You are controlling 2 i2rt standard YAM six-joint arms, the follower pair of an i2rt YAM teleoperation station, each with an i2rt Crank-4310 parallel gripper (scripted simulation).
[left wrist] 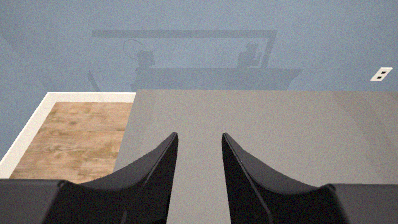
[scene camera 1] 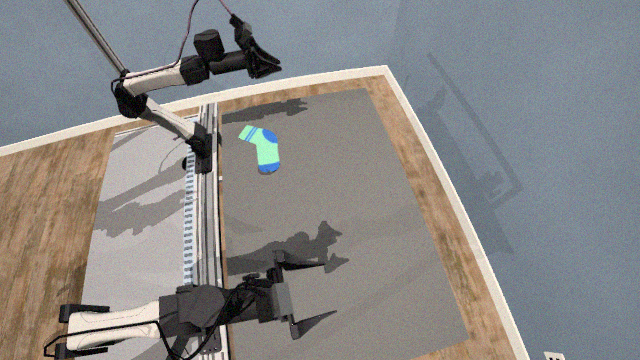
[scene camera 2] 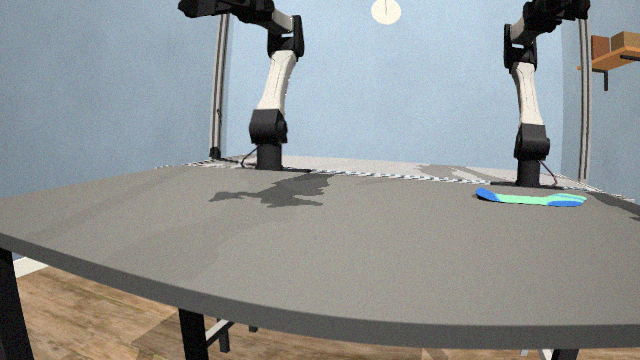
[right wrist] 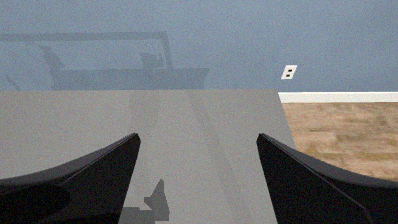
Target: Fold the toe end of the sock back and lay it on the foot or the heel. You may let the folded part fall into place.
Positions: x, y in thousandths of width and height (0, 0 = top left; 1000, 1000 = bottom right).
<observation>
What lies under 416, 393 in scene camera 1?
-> A mint-green sock.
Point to a mint-green sock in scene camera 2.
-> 877, 554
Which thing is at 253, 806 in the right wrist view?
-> My right gripper.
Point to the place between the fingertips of my right gripper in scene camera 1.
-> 516, 796
</observation>
